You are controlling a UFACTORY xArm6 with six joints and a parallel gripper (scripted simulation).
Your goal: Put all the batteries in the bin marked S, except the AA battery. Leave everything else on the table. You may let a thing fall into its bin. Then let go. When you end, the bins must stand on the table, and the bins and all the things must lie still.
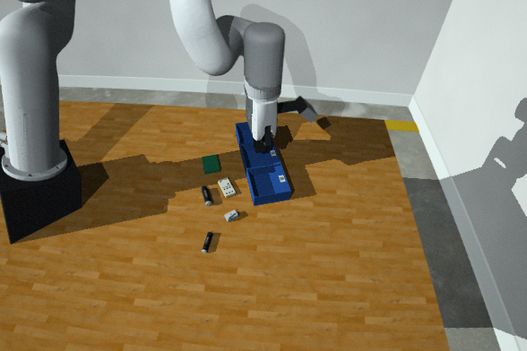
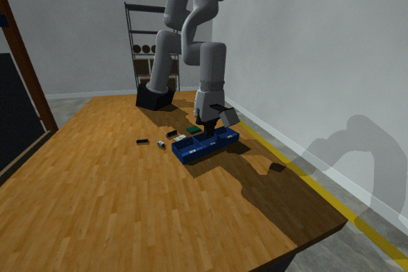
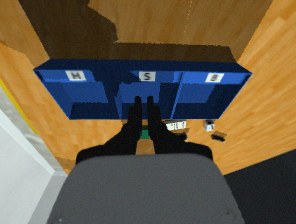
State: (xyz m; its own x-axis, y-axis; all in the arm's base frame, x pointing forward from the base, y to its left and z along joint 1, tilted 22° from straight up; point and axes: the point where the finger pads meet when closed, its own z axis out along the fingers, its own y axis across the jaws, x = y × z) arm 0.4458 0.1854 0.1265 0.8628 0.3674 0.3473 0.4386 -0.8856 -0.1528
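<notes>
Right now my hand is 5 cm above the long blue bin. From my hand the other things lie so: grey-white block: 2 cm behind, 17 cm to the right, 6 cm below; white domino: 6 cm behind, 10 cm to the right, 6 cm below; green block: 12 cm behind, 4 cm to the right, 6 cm below.
</notes>
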